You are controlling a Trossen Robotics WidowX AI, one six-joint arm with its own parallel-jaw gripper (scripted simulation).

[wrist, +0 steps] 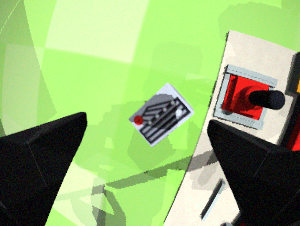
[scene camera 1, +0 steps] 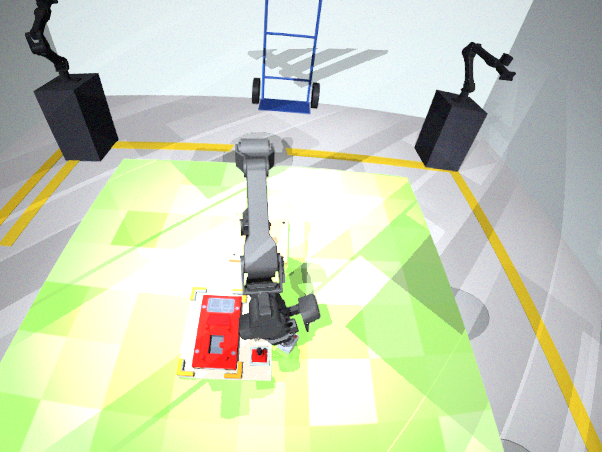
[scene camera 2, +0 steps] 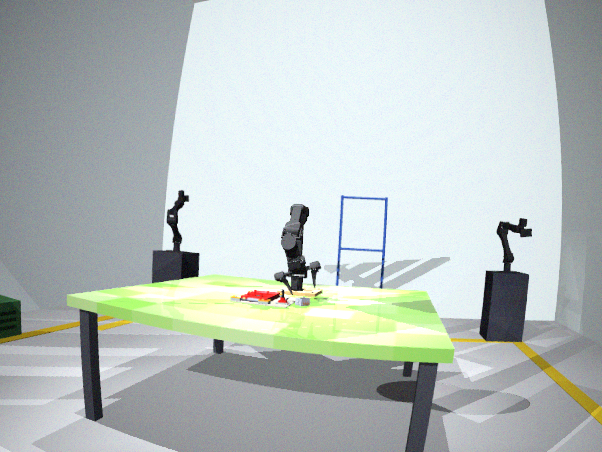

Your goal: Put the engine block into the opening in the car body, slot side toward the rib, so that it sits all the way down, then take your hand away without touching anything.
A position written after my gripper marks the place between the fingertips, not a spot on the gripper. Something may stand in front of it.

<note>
My gripper [scene camera 1: 289, 336] is open, holding nothing. I also see an engine block [wrist: 166, 110].
My gripper also shows in the wrist view [wrist: 149, 122] and in scene camera 2 [scene camera 2: 303, 291].
</note>
